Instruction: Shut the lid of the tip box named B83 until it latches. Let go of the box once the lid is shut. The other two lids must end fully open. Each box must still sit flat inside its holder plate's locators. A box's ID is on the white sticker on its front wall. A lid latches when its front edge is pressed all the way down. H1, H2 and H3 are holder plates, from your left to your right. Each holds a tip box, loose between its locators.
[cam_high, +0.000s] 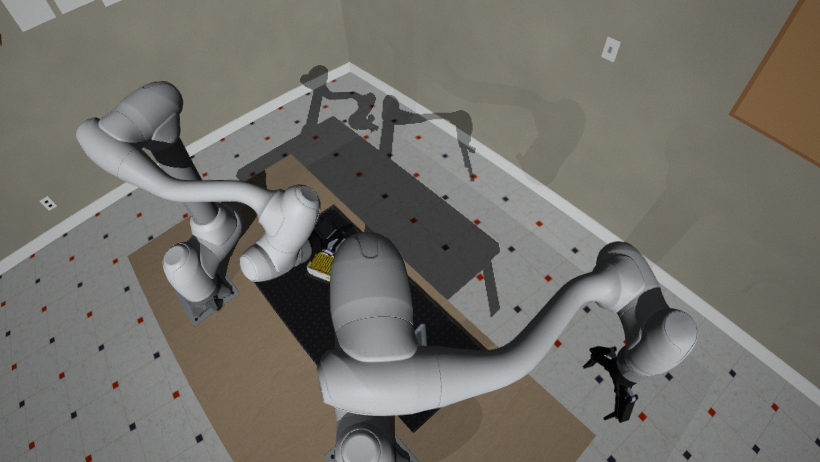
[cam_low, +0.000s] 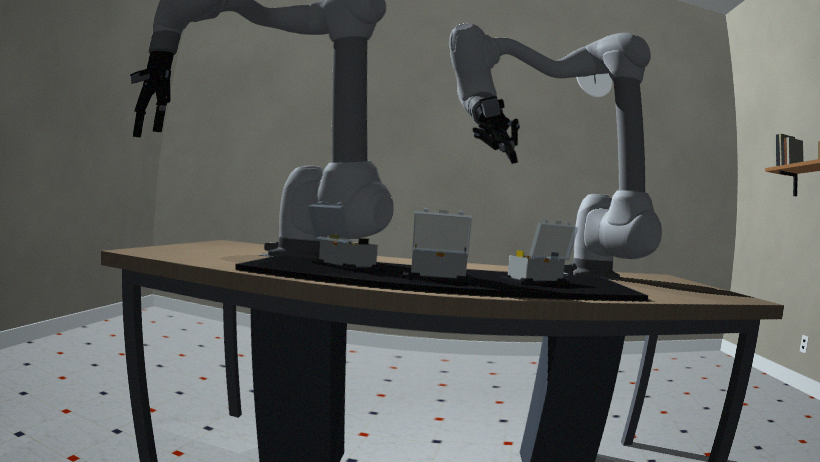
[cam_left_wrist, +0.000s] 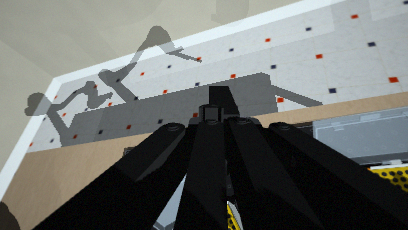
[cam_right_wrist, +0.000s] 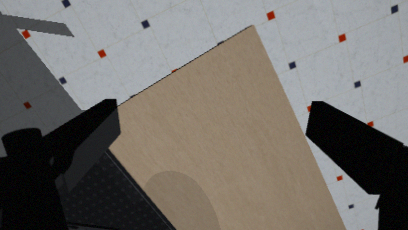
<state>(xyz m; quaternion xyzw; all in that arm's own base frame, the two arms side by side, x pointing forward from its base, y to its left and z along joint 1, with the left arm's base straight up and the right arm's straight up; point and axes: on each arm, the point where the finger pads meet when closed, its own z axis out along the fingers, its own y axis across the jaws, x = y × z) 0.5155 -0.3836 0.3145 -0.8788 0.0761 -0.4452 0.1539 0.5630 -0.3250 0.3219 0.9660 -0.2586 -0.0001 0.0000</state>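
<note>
My left gripper is now 230 mm above the tip box, 140 mm to the left of it and 20 mm past it. Round my left hand: yellow rack (350 mm to the right, 240 mm below, 140 mm behind).
</note>
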